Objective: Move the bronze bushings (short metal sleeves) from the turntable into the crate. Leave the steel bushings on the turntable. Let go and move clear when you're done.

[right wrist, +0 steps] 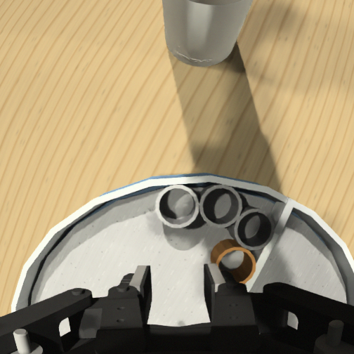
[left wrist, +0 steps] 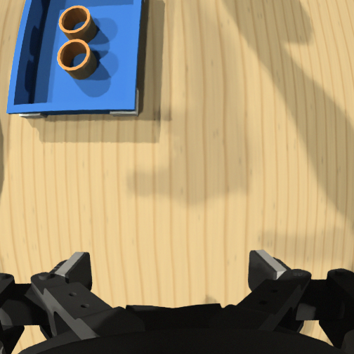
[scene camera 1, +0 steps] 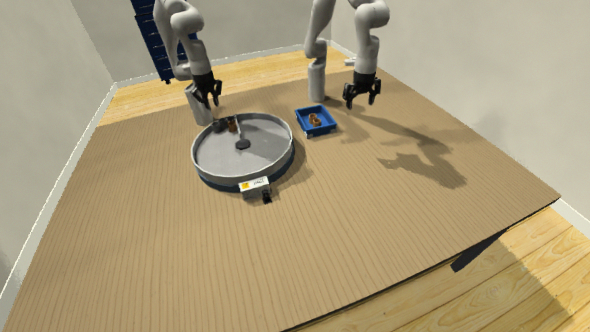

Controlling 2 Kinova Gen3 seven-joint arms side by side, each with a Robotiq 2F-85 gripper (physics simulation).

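Places are measured from the left arm's base along level axes (x ahead, y left, z up), in metres.
Pixels of known places: left gripper, fingertip midpoint: (scene camera 1: 359, 106); right gripper, fingertip midpoint: (scene camera 1: 213, 107); left arm's base at its link origin: (scene camera 1: 316, 98); right arm's base at its link origin: (scene camera 1: 205, 120).
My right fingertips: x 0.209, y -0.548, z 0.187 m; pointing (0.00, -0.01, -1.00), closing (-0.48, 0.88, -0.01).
Ahead of a thing's pixels: the offset from my right fingertips to its top centre. "spot": to the spot under its first point.
A bronze bushing @(0.005 m back, 0.057 m left, 0.095 m down) (scene camera 1: 232, 125) (right wrist: 220, 251) stands on the turntable @(spot: 0.298 m ahead, 0.039 m right, 0.107 m down) (scene camera 1: 215, 176) (right wrist: 110, 250) against its divider bar. Three steel bushings (right wrist: 177, 224) (right wrist: 220, 224) (right wrist: 254, 246) stand close by along the rim; they show as dark shapes @(0.031 m back, 0.016 m right, 0.095 m down) (scene camera 1: 218, 125) in the scene view. Two bronze bushings @(0.013 m ahead, 0.439 m left, 0.143 m down) (scene camera 1: 312, 116) @(0.061 m ahead, 0.443 m left, 0.143 m down) (scene camera 1: 317, 122) (left wrist: 82, 33) (left wrist: 85, 70) stand in the blue crate @(0.032 m ahead, 0.443 m left, 0.137 m down) (scene camera 1: 321, 132) (left wrist: 115, 100). My right gripper (scene camera 1: 208, 100) (right wrist: 177, 280) is open and empty above the turntable's back left, the bronze bushing just right of its fingers in the right wrist view. My left gripper (scene camera 1: 360, 103) (left wrist: 169, 270) is open and empty, right of the crate.
The divider bar @(spot: 0.051 m ahead, 0.084 m left, 0.103 m down) (scene camera 1: 239, 129) (right wrist: 280, 225) runs from the turntable's hub @(0.125 m ahead, 0.082 m left, 0.126 m down) (scene camera 1: 242, 144) to its rim. A control box @(spot: 0.377 m ahead, 0.084 m left, 0.135 m down) (scene camera 1: 254, 188) sits at the turntable's front. The right arm's base (scene camera 1: 201, 110) (right wrist: 200, 30) stands behind the turntable. A blue cabinet (scene camera 1: 155, 45) stands at the back left.
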